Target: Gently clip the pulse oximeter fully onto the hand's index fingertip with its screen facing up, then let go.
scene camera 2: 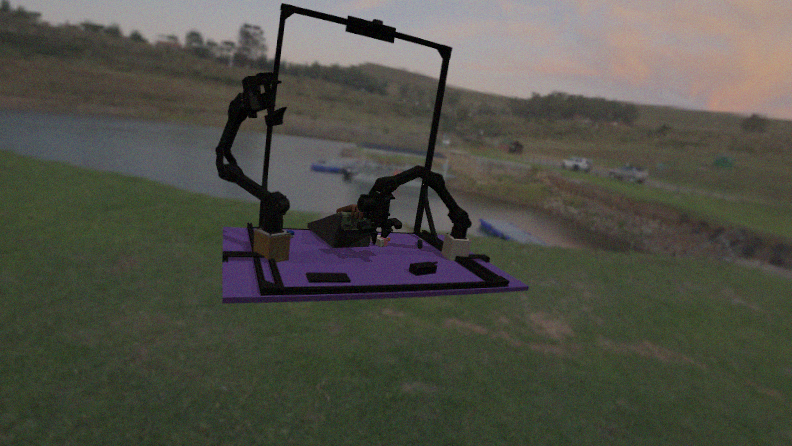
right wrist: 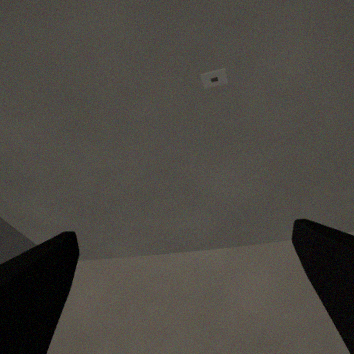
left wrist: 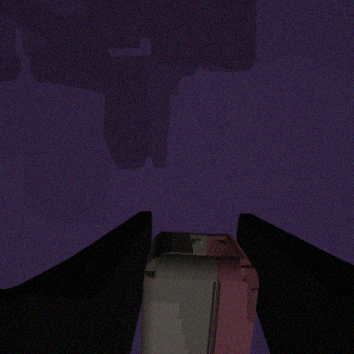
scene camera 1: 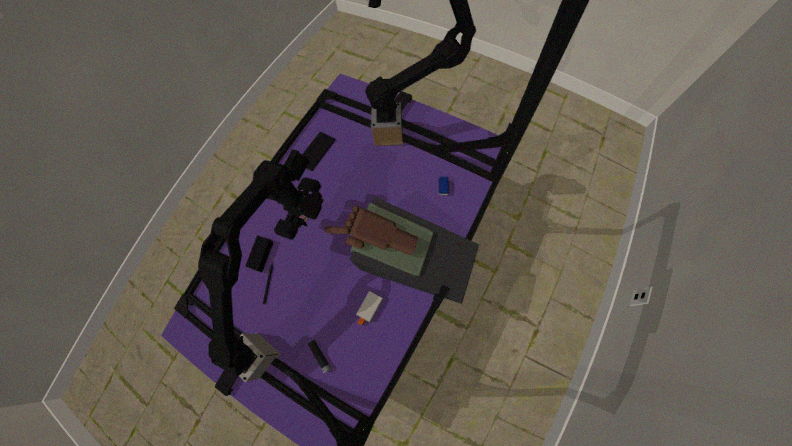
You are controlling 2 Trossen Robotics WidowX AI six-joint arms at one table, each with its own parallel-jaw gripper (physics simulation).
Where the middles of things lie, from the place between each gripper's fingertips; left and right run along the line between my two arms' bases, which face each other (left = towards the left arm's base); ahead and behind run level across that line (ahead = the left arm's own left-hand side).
Right now the pulse oximeter (left wrist: 196, 285) is 52 cm below my right hand and 45 cm to the left of it. Round my right hand: dark plate (scene camera 1: 450, 258) 58 cm below, 39 cm to the left, 37 cm behind.
I see the pulse oximeter 30 mm ahead of my left hand and 20 mm above it. From my left hand the other things lie so: dark plate: 340 mm behind, 60 mm to the right, 40 mm below.
